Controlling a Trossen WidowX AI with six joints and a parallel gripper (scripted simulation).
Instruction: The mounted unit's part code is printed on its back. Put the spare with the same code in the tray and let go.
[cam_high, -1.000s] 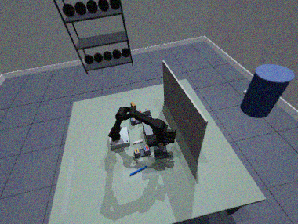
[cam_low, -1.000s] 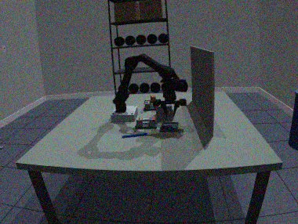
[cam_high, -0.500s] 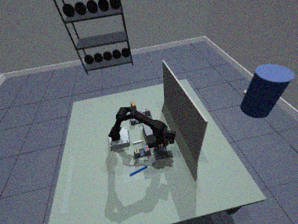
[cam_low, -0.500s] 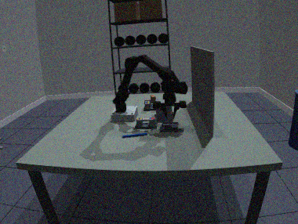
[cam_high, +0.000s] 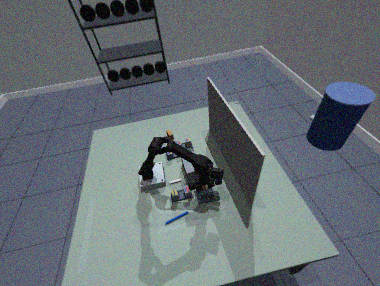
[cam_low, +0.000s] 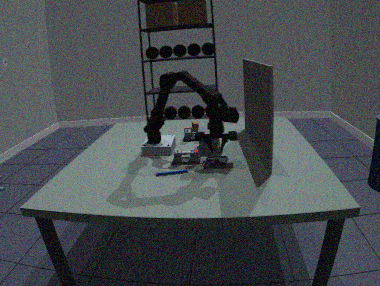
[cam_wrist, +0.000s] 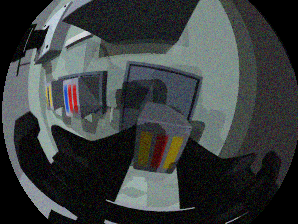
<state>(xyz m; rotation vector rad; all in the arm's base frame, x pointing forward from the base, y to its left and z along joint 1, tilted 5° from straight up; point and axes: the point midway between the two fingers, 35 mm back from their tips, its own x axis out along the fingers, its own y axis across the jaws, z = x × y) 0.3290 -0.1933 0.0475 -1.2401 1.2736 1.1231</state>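
Now: gripper tip 40 mm above the tray. The rest, counted from my gripper tip: tall grey panel: 210 mm ahead, 200 mm to the left, 180 mm above; then spare: 20 mm above.
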